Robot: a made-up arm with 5 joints. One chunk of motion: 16 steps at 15 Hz.
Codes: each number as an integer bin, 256 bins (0 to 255) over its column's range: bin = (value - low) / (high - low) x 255, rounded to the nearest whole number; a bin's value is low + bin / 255 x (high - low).
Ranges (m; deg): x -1.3..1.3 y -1.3..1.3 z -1.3..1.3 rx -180..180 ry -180..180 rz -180..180
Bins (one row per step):
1: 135 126 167 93 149 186
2: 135 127 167 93 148 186
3: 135 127 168 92 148 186
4: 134 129 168 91 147 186
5: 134 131 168 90 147 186
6: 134 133 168 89 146 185
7: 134 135 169 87 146 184
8: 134 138 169 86 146 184
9: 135 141 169 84 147 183
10: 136 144 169 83 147 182
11: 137 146 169 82 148 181
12: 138 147 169 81 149 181
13: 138 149 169 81 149 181
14: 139 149 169 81 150 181
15: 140 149 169 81 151 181
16: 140 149 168 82 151 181
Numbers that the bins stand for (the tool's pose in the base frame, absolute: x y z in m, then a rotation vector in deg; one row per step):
1: 0.0765 -0.0153 0.4027 -48.71 30.35 82.59
2: 0.0765 -0.0051 0.4027 -48.71 28.94 82.59
3: 0.0765 -0.0051 0.4129 -50.12 28.94 82.59
4: 0.0663 0.0153 0.4129 -51.53 27.53 82.59
5: 0.0663 0.0357 0.4129 -52.94 27.53 82.59
6: 0.0663 0.0561 0.4129 -54.35 26.12 81.18
7: 0.0663 0.0765 0.4231 -57.18 26.12 79.76
8: 0.0663 0.1071 0.4231 -58.59 26.12 79.76
9: 0.0765 0.1376 0.4231 -61.41 27.53 78.35
10: 0.0867 0.1682 0.4231 -62.82 27.53 76.94
11: 0.0969 0.1886 0.4231 -64.24 28.94 75.53
12: 0.1071 0.1988 0.4231 -65.65 30.35 75.53
13: 0.1071 0.2192 0.4231 -65.65 30.35 75.53
14: 0.1173 0.2192 0.4231 -65.65 31.76 75.53
15: 0.1275 0.2192 0.4231 -65.65 33.18 75.53
16: 0.1275 0.2192 0.4129 -64.24 33.18 75.53

